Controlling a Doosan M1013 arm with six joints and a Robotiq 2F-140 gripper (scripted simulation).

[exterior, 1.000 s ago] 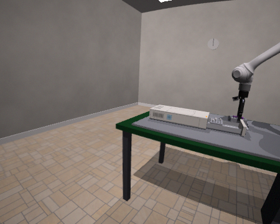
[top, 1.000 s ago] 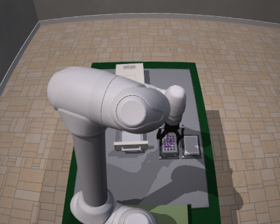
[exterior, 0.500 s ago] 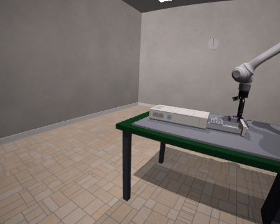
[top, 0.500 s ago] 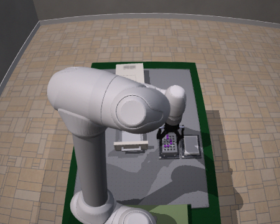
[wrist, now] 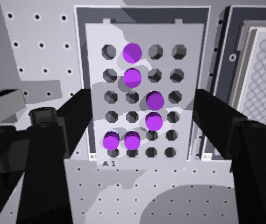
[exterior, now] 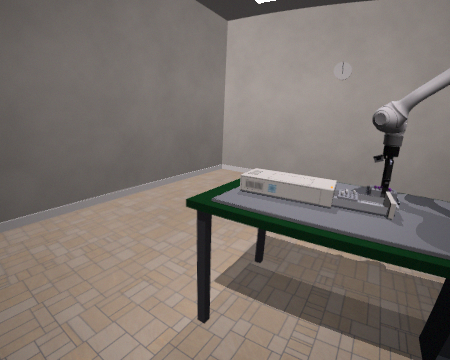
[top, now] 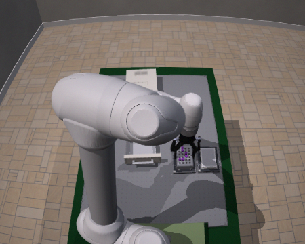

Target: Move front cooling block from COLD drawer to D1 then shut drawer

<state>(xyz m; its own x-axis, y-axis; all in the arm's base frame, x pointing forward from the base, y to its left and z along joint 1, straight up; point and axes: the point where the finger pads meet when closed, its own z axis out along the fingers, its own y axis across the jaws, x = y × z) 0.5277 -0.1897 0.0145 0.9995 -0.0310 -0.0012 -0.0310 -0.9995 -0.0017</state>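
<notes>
My hand is 3 cm above the cooling block. The rest, counted from my hand: drawer: 11 cm ahead, 22 cm to the left, 2 cm below; deck slot D1: 6 cm below; pale well plate: 1 cm behind, 14 cm to the right, 4 cm below.
</notes>
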